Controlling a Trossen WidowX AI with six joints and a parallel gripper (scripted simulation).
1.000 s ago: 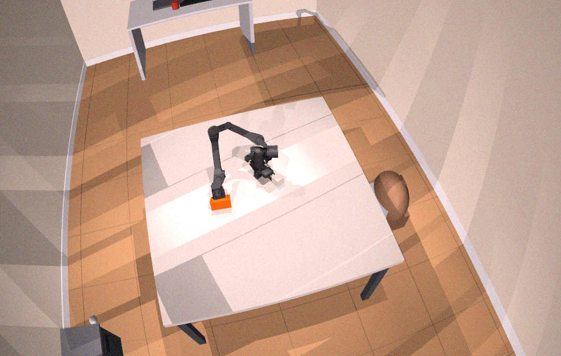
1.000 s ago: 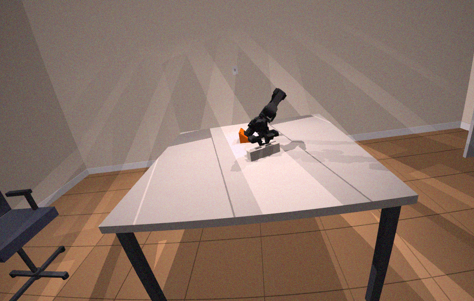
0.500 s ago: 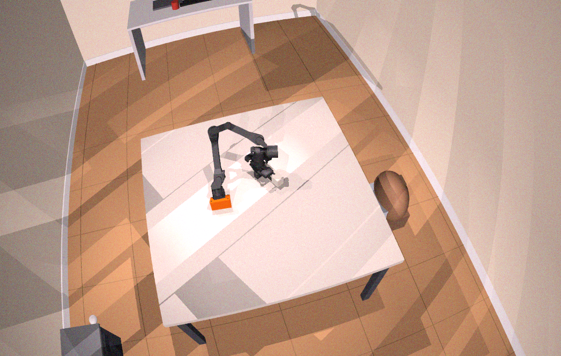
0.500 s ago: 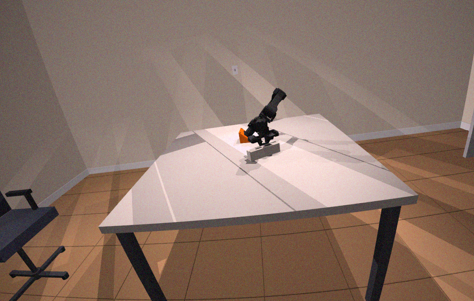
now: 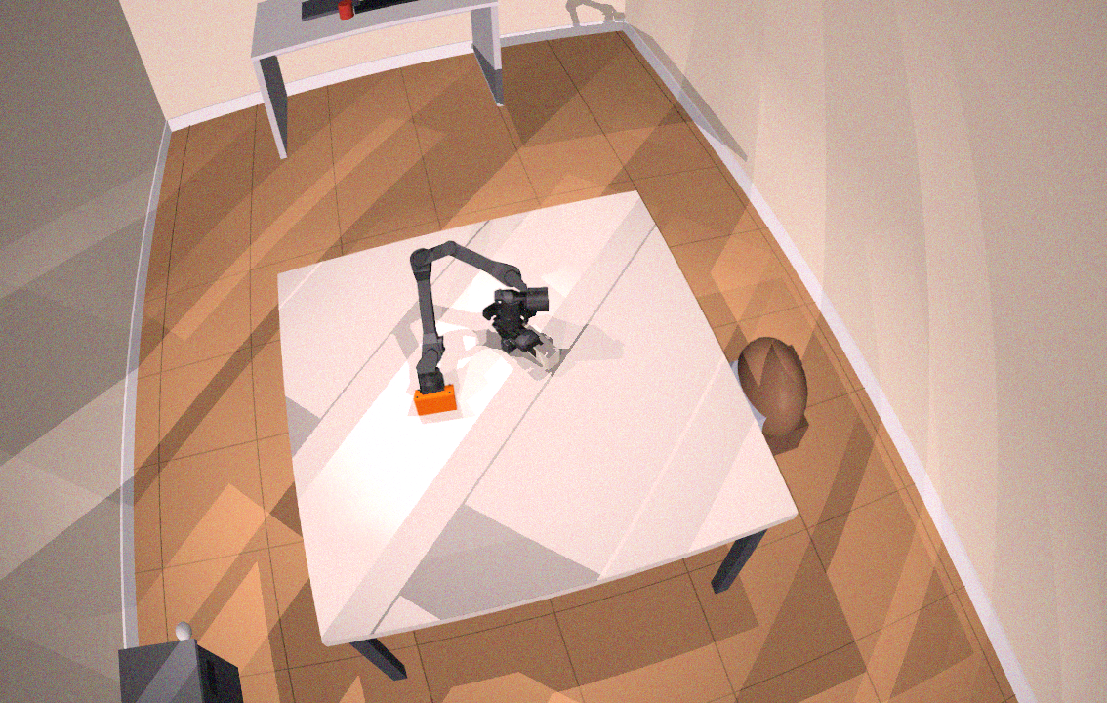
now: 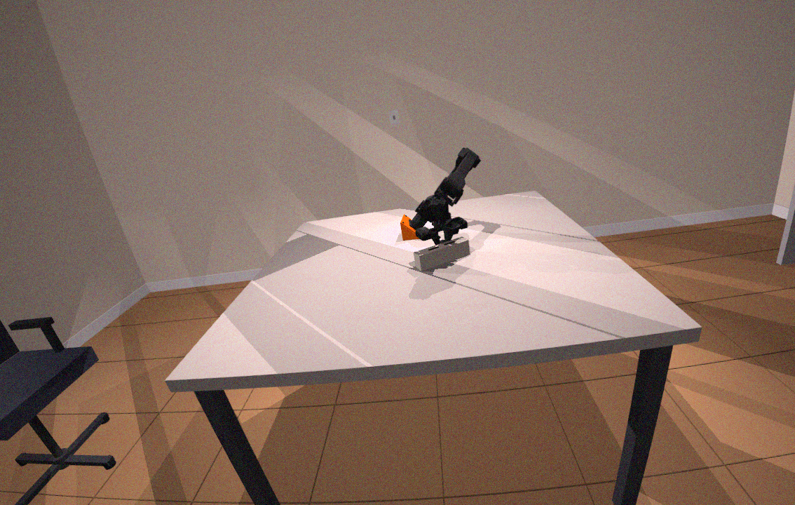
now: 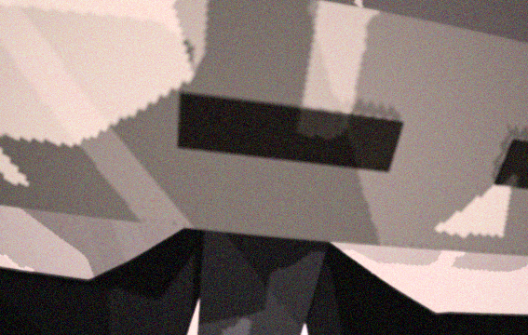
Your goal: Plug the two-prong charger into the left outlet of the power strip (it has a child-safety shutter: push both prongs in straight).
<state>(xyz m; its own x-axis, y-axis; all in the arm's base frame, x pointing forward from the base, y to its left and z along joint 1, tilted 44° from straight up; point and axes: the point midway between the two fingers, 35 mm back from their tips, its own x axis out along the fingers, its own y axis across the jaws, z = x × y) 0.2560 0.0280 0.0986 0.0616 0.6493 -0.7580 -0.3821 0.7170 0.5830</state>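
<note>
Now: the dark grey charger 20 mm ahead of my gripper tip, 10 mm to the left of it and 10 mm above it.
</note>
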